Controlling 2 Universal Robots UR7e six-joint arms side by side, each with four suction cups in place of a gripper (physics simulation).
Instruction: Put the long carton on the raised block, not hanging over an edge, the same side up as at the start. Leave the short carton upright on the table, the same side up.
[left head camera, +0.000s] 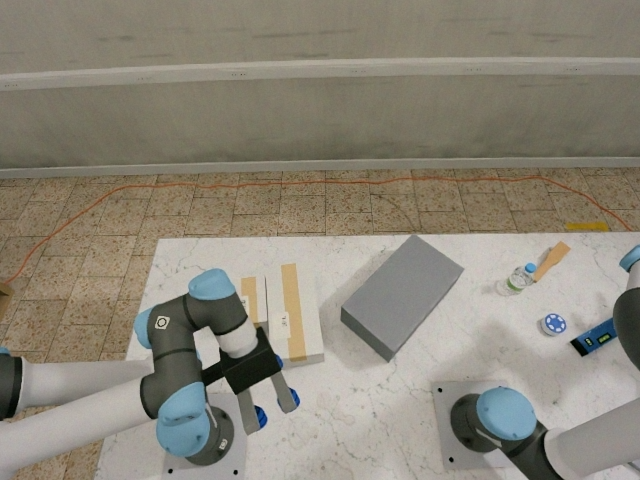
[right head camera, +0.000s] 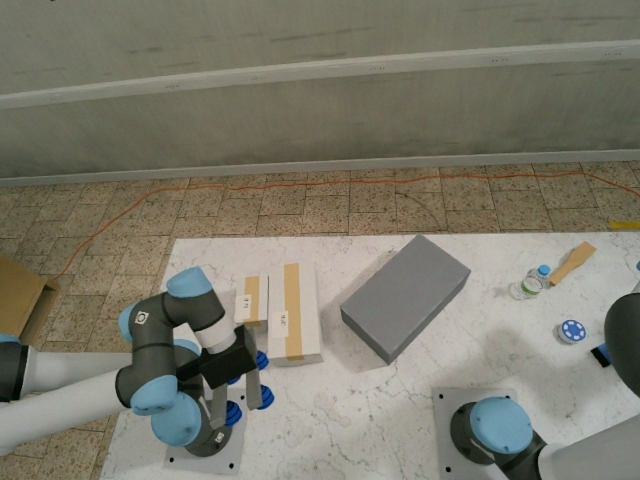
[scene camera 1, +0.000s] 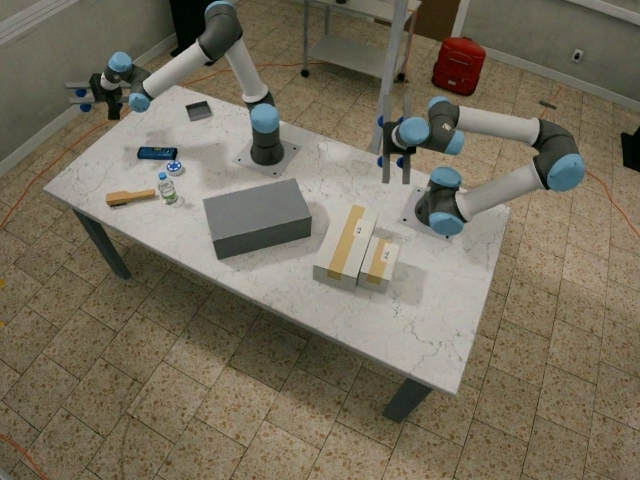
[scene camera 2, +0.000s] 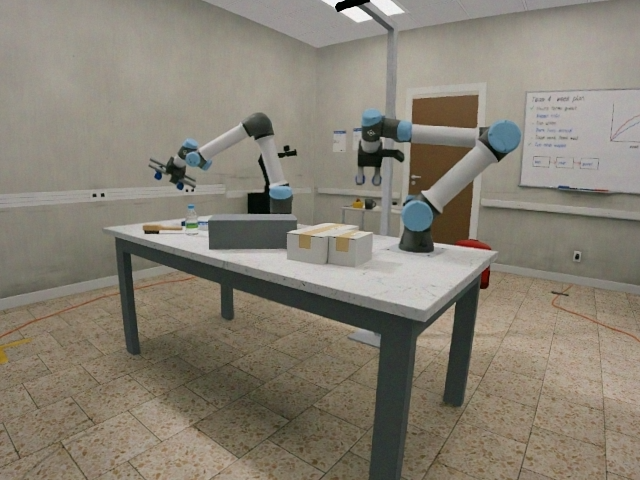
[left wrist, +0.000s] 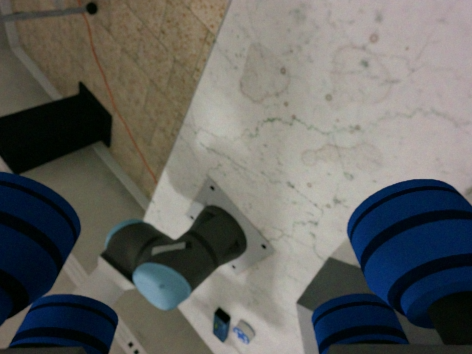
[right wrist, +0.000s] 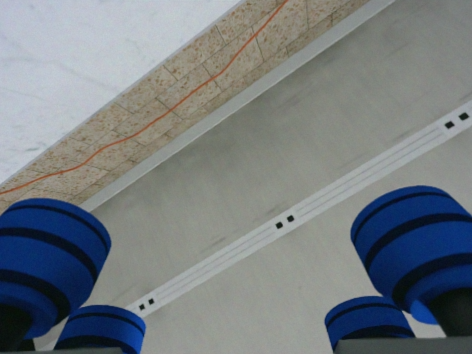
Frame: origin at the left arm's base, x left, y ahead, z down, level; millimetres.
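Seen in the pictures: left hand, tool point: (left head camera: 267, 392) (scene camera 2: 369, 170) (left wrist: 216, 275); right hand, tool point: (scene camera 2: 168, 179) (right wrist: 233, 282); left arm's base, link origin: (left head camera: 207, 435) (right head camera: 208, 428) (scene camera 2: 416, 249); right arm's base, link origin: (left head camera: 477, 422) (scene camera 1: 267, 154) (left wrist: 224, 230).
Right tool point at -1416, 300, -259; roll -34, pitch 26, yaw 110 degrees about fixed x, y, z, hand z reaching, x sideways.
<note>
Pixels of each thing's top centre, then the offset from my right tool point to it, as dx, dy, dz.
- long carton, top centre: (left head camera: 292, 307) (right head camera: 292, 306) (scene camera 1: 347, 236) (scene camera 2: 325, 228) +1179, +44, +159
- short carton, top centre: (left head camera: 249, 299) (right head camera: 251, 298) (scene camera 1: 380, 257) (scene camera 2: 351, 233) +1315, +71, +159
- raised block, top centre: (right head camera: 406, 288) (left head camera: 404, 286) (scene camera 1: 255, 207) (scene camera 2: 253, 216) +836, +97, +139
- water bottle, top centre: (right head camera: 545, 268) (left head camera: 531, 266) (scene camera 1: 161, 174) (scene camera 2: 191, 205) +442, +145, +113
- wooden brush, top centre: (right head camera: 572, 262) (left head camera: 551, 260) (scene camera 1: 129, 193) (scene camera 2: 162, 224) +301, +222, +215
- blue-and-white round tub, top centre: (right head camera: 573, 330) (left wrist: 240, 336) (left head camera: 555, 323) (scene camera 1: 173, 165) +353, +4, +229
- blue level, top centre: (left head camera: 601, 334) (left wrist: 218, 328) (scene camera 1: 156, 151) (scene camera 2: 196, 221) +221, -37, +231
- grey tray, top centre: (scene camera 1: 198, 108) +199, -371, +235
The long carton (left head camera: 310, 330) (right head camera: 307, 310) (scene camera 1: 341, 248) (scene camera 2: 307, 250), white with tan tape and a label on top, lies on the table. The short carton (left head camera: 249, 289) (right head camera: 251, 299) (scene camera 1: 378, 263) (scene camera 2: 351, 252) stands close beside it, tape and label on top. The raised block (left head camera: 403, 297) (right head camera: 405, 299) (scene camera 1: 258, 217) (scene camera 2: 252, 232) is grey, set at an angle, with a bare top. My left gripper (left head camera: 271, 390) (scene camera 1: 393, 142) (scene camera 2: 368, 179) is open, cups empty, above the table near its own base. My right gripper (scene camera 1: 98, 98) (scene camera 2: 169, 180) is open and empty, raised and tilted at the table's far end.
A water bottle (left head camera: 521, 279) (scene camera 1: 167, 189), a wooden brush (left head camera: 552, 260) (scene camera 1: 129, 196), a blue-and-white round tub (left head camera: 554, 323) (scene camera 1: 174, 167) and a blue level (left head camera: 594, 336) (scene camera 1: 156, 152) are on the table beyond the block. A grey tray (scene camera 1: 199, 117) lies near the right arm's base.
</note>
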